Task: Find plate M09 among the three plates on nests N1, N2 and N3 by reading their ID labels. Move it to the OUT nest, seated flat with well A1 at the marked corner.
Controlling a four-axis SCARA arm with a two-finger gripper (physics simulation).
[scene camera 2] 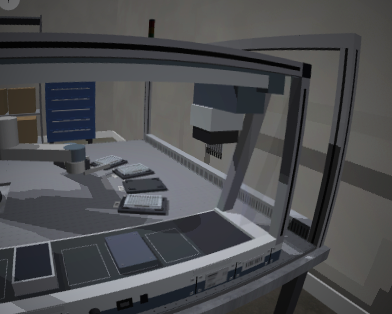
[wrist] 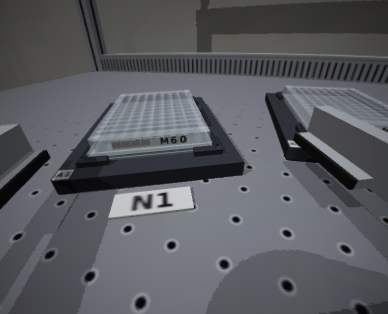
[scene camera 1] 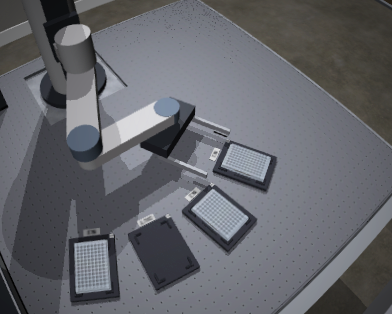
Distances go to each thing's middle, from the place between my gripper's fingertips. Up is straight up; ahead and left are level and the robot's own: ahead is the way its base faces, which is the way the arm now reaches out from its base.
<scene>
The nest N1 (scene camera 1: 218, 169) lies 6 cm to the left of my hand, 6 cm ahead of it and 3 cm below it. Also, from my hand: nest N2 (scene camera 1: 226, 245): 13 cm ahead, 11 cm to the right, 3 cm below; then nest N3 (scene camera 1: 114, 292): 46 cm to the right, 6 cm ahead, 3 cm below; then OUT nest (scene camera 1: 166, 257): 29 cm to the right, 12 cm ahead, 3 cm below.
</scene>
